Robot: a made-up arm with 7 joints. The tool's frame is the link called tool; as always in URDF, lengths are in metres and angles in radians.
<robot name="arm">
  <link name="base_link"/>
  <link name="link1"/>
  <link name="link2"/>
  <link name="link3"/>
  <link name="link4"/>
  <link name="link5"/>
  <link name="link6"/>
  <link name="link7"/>
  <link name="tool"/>
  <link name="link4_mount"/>
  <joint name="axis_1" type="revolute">
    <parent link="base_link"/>
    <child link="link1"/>
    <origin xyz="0 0 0"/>
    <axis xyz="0 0.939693 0.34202"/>
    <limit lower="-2.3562" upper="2.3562" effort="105" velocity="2.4"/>
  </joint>
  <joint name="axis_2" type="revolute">
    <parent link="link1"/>
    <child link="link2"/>
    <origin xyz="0 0 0"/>
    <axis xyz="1 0 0"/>
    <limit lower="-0.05" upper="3.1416" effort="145" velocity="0.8"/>
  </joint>
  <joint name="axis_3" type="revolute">
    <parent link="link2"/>
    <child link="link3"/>
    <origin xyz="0 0 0"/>
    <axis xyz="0 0 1"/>
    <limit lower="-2.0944" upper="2.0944" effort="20" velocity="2.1"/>
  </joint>
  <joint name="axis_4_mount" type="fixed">
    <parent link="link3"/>
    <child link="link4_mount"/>
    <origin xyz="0.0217 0 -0.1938"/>
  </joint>
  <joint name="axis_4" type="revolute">
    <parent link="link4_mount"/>
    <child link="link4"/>
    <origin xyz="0.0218 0 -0.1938"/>
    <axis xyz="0 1 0"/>
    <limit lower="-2.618" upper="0.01" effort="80" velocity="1"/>
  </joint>
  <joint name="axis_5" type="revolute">
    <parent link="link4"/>
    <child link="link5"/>
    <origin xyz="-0.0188 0 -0.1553"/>
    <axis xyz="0 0 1"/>
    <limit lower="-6.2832" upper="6.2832" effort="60" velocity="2.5"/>
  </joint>
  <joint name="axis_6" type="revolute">
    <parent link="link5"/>
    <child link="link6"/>
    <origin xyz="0 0 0"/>
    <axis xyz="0 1 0"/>
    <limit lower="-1.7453" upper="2.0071" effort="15" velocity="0.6"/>
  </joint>
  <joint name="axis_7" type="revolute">
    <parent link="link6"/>
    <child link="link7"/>
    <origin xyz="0 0 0"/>
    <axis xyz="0 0 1"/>
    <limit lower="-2.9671" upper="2.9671" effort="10" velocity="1.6"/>
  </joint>
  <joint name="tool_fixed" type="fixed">
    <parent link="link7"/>
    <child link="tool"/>
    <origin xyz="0 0 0"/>
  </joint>
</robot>
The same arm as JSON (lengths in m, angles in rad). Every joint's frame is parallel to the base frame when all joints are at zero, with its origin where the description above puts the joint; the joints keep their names.
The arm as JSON. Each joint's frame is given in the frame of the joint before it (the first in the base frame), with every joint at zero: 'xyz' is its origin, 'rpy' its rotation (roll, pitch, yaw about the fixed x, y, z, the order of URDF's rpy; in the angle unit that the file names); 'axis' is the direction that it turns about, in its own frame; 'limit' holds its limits. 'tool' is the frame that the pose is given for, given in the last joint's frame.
{"units": {"length": "m", "angle": "rad"}, "joints": [{"name": "axis_1", "type": "revolute", "origin": {"xyz": [0.0, 0.0, 0.0], "rpy": [0.0, 0.0, 0.0]}, "axis": [0.0, 0.9397, 0.342], "limit": {"lower": -2.3562, "upper": 2.3562}}, {"name": "axis_2", "type": "revolute", "origin": {"xyz": [0.0, 0.0, 0.0], "rpy": [0.0, 0.0, 0.0]}, "axis": "+x", "limit": {"lower": -0.05, "upper": 3.1416}}, {"name": "axis_3", "type": "revolute", "origin": {"xyz": [0.0, 0.0, 0.0], "rpy": [0.0, 0.0, 0.0]}, "axis": "+z", "limit": {"lower": -2.0944, "upper": 2.0944}}, {"name": "axis_4", "type": "revolute", "origin": {"xyz": [0.0435, 0.0, -0.3876], "rpy": [0.0, 0.0, 0.0]}, "axis": "+y", "limit": {"lower": -2.618, "upper": 0.01}}, {"name": "axis_5", "type": "revolute", "origin": {"xyz": [-0.0188, 0.0, -0.1553], "rpy": [0.0, 0.0, 0.0]}, "axis": "+z", "limit": {"lower": -6.2832, "upper": 6.2832}}, {"name": "axis_6", "type": "revolute", "origin": {"xyz": [0.0, 0.0, 0.0], "rpy": [0.0, 0.0, 0.0]}, "axis": "+y", "limit": {"lower": -1.7453, "upper": 2.0071}}, {"name": "axis_7", "type": "revolute", "origin": {"xyz": [0.0, 0.0, 0.0], "rpy": [0.0, 0.0, 0.0]}, "axis": "+z", "limit": {"lower": -2.9671, "upper": 2.9671}}], "tool": {"origin": {"xyz": [0.0, 0.0, 0.0], "rpy": [0.0, 0.0, 0.0]}}}
